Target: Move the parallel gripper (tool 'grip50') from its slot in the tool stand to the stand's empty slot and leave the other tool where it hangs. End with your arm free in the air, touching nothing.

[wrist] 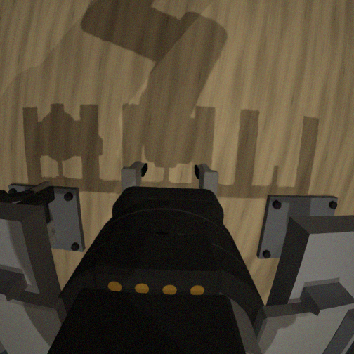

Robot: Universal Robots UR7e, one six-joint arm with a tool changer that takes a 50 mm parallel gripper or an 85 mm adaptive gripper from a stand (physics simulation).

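Observation:
The parallel gripper [170, 171] has a black body and two short grey fingers with dark pads. It points down at the wood-grained surface in the middle of the wrist view. Its fingers stand apart with nothing between them, so it is open. The body sits between grey stand brackets [327, 260] at left and right. A row of orange contacts shows on the body beside the black part at the bottom edge. Whether the coupling is fully seated is hidden. Part of the other tool [42, 195], dark, shows at the left edge. The empty slot itself does not show clearly.
Grey foot plates with dark bolts stand on the wood-grained surface, one at the left [67, 227] and one at the right [275, 225]. Shadows of the arm and the stand fall across the surface; the stand's shadow has bare uprights at the right.

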